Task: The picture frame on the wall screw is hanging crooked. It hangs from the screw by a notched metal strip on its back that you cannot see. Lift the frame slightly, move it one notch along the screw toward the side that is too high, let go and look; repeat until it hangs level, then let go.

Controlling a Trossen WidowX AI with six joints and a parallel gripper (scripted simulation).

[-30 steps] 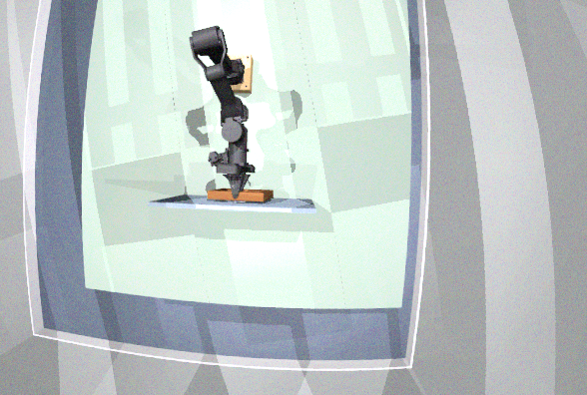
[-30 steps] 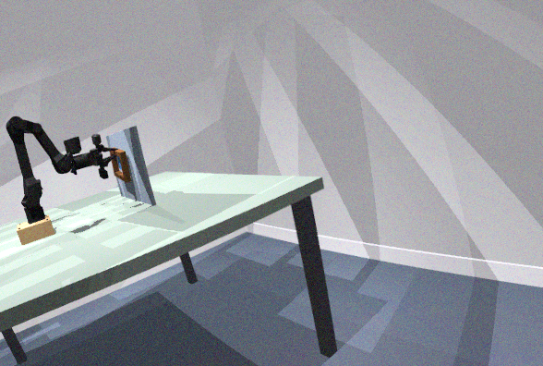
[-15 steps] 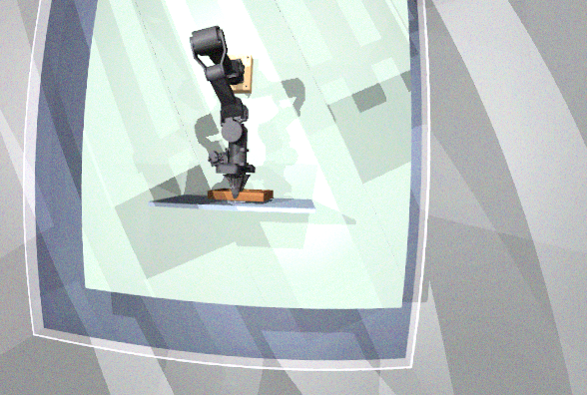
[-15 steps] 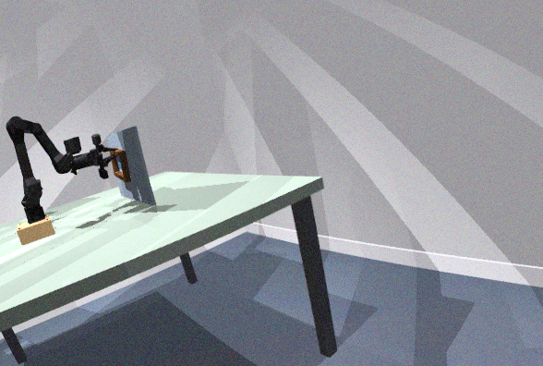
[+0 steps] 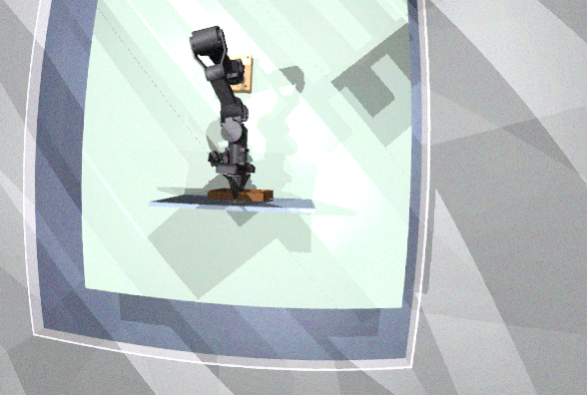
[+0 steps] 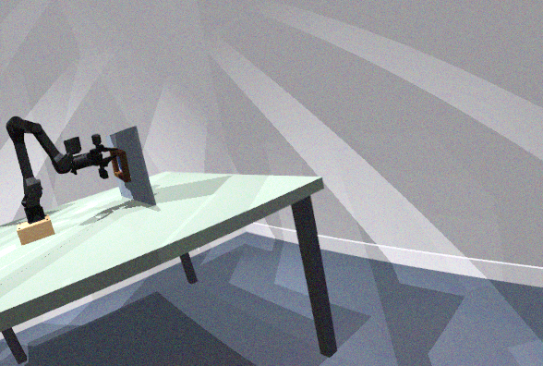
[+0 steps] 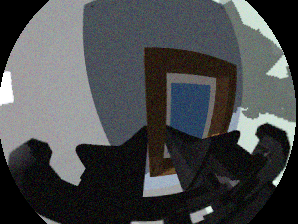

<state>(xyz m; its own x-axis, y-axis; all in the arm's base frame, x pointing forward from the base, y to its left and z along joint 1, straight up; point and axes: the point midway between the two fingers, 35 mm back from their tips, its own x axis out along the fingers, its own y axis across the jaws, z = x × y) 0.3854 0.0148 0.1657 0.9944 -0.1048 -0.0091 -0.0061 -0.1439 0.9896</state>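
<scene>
Right now the picture frame is 5 cm below my gripper tip and 1 cm to the left of it. The rest, counted from my gripper tip: wall panel 7 cm below, 1 cm to the right, 1 cm ahead.
</scene>
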